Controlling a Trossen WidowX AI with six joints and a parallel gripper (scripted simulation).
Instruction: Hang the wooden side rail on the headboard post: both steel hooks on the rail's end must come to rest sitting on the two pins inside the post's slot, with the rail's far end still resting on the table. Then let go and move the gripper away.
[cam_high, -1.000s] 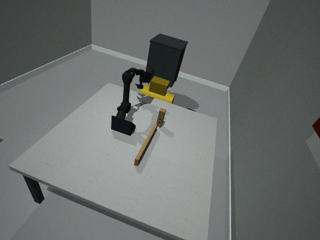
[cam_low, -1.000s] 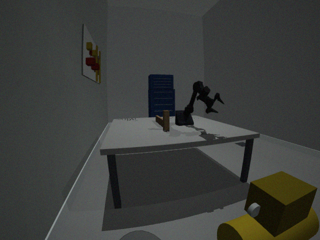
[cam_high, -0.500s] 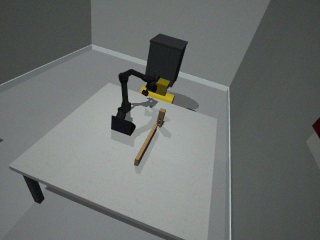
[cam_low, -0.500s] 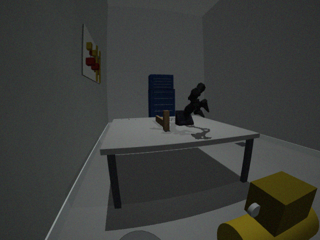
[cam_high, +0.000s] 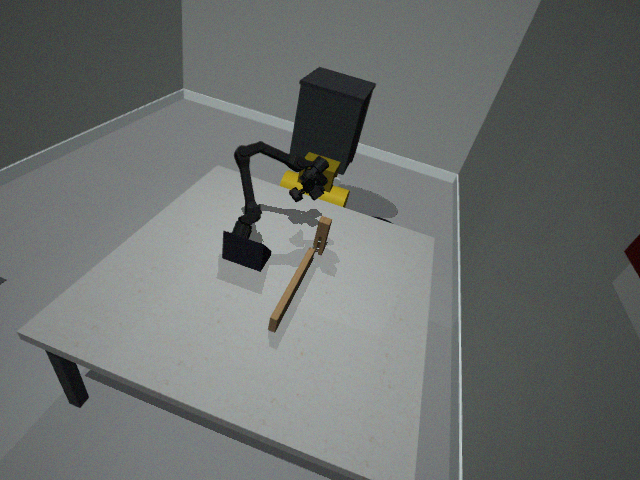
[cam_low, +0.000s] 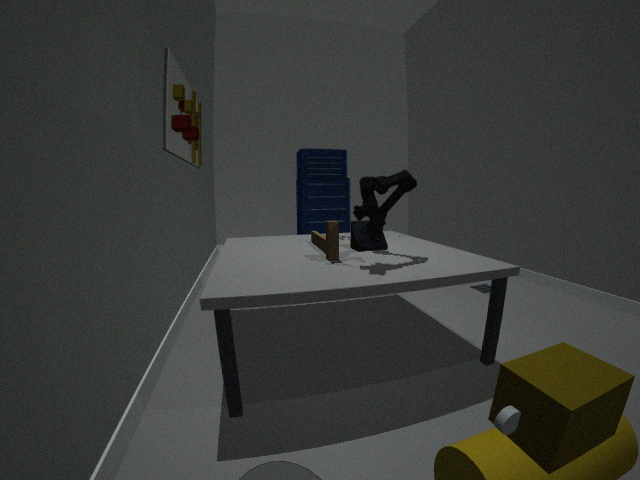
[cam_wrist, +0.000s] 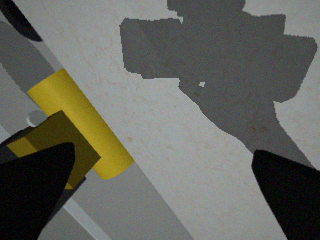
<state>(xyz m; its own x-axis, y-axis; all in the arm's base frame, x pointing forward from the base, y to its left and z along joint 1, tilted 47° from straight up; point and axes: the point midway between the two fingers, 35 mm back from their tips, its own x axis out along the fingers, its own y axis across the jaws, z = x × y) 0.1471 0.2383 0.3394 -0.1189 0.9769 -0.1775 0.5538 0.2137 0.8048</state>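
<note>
My gripper tip is now 20 cm to the left of the headboard post, 15 cm short of it and 7 cm above it.
</note>
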